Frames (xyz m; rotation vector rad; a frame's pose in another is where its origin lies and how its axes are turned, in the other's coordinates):
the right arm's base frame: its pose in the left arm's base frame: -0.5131 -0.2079 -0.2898 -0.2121 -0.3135 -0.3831
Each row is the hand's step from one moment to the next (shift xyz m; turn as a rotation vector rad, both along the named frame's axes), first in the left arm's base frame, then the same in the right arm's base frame.
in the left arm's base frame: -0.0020 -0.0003 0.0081 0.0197 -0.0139 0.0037
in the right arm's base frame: 0.0011 -0.0022 0.0080 0.0232 -0.0053 -0.0053
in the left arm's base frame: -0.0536 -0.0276 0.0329 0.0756 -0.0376 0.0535
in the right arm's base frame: -0.0269 -0.0510 0.0373 0.0972 -0.0117 0.0204
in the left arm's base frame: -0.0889 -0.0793 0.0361 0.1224 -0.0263 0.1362
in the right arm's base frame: -0.0397 -0.1124 0.0359 0.1626 0.0053 0.0881
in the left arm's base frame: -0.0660 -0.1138 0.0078 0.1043 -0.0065 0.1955
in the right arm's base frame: -0.0176 -0.1305 -0.0053 0.1601 0.0075 0.1531
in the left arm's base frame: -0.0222 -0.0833 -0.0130 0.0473 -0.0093 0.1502
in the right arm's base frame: 0.0037 -0.0825 -0.0281 0.0955 -0.0112 0.1250
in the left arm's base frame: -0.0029 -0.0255 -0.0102 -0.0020 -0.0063 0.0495
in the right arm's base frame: 0.0025 -0.0228 -0.0154 0.0171 -0.0136 0.0449
